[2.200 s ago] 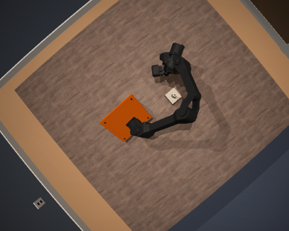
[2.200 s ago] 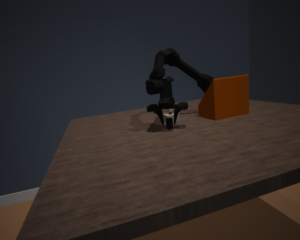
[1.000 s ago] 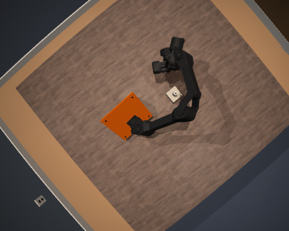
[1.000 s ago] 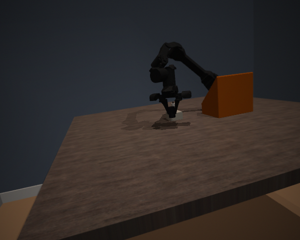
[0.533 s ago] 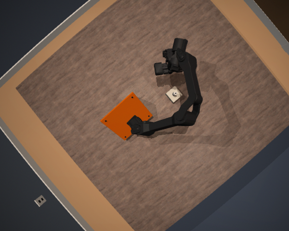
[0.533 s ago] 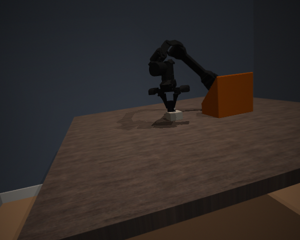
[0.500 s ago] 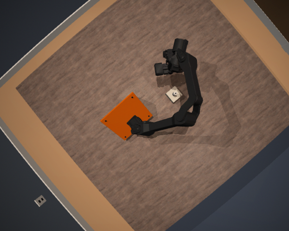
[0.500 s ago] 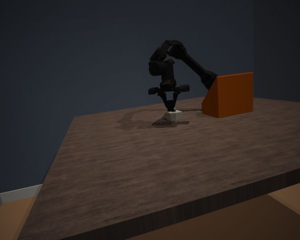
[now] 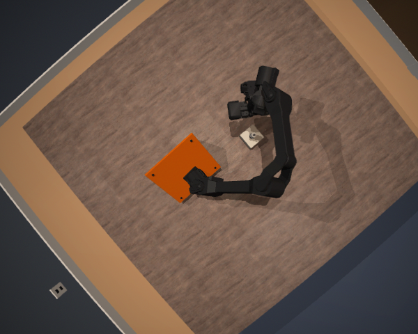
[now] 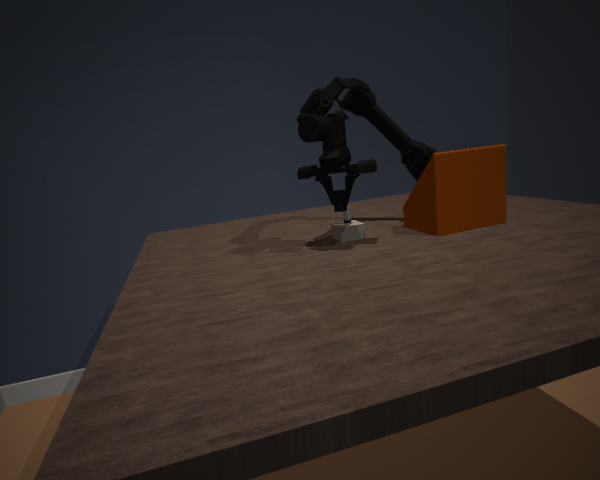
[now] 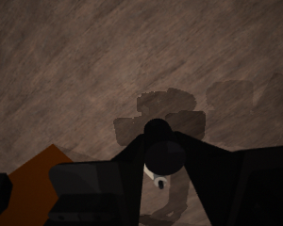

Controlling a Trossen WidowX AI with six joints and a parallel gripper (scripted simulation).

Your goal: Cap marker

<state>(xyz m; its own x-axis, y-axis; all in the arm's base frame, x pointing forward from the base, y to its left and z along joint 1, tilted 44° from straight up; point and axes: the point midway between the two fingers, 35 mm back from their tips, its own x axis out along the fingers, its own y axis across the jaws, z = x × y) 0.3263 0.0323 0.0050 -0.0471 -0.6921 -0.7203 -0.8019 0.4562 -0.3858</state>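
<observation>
The pale holder block is 90 mm below my gripper tip, 70 mm to the right of it and 50 mm behind it. Also, from my gripper tip: dark cap: 10 mm above.
</observation>
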